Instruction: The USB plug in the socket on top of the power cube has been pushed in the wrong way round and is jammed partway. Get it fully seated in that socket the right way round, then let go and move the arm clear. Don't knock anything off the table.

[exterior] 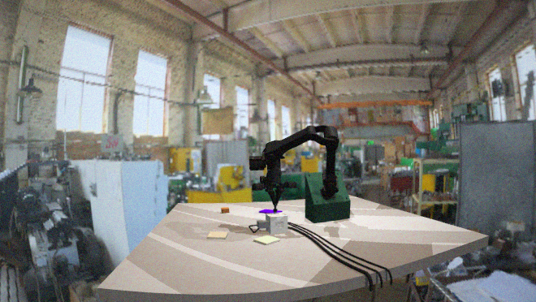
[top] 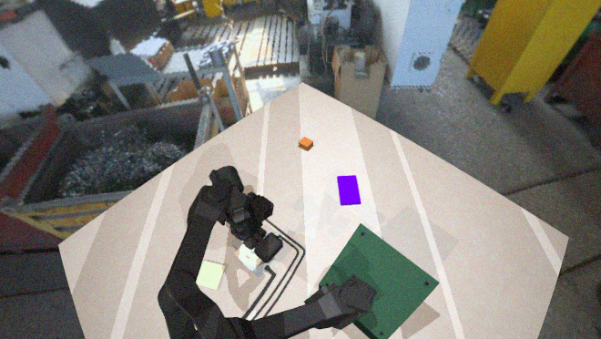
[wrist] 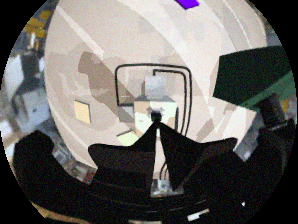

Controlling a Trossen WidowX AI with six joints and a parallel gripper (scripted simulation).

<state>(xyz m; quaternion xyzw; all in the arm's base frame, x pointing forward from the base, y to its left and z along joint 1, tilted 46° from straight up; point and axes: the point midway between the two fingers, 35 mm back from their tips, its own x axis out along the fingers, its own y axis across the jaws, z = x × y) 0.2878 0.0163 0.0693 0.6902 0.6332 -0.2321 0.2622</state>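
My gripper tip is 20 mm above the dark USB plug. From my gripper tip the other things lie so: orange block (180 mm ahead, 440 mm to the right, 100 mm below); then flat purple card (80 mm behind, 360 mm to the right, 110 mm below).
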